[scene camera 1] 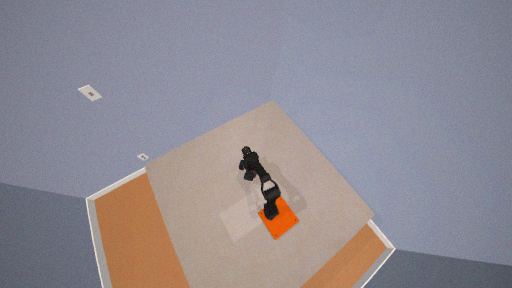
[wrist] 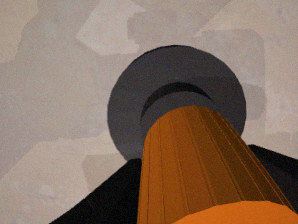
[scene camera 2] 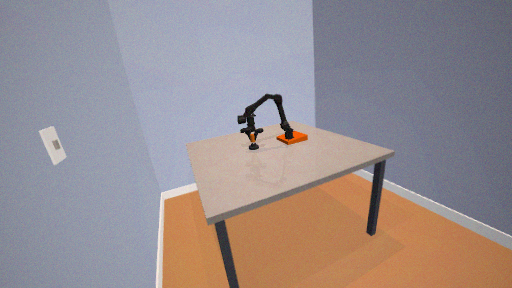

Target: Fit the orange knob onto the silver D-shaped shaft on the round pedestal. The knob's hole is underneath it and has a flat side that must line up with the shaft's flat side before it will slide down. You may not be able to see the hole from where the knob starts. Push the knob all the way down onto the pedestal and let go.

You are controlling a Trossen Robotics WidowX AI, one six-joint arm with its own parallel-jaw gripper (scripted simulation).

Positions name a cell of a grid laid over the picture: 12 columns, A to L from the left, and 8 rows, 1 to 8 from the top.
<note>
My gripper (wrist: H6) carries an orange knob (wrist: H6).
</note>
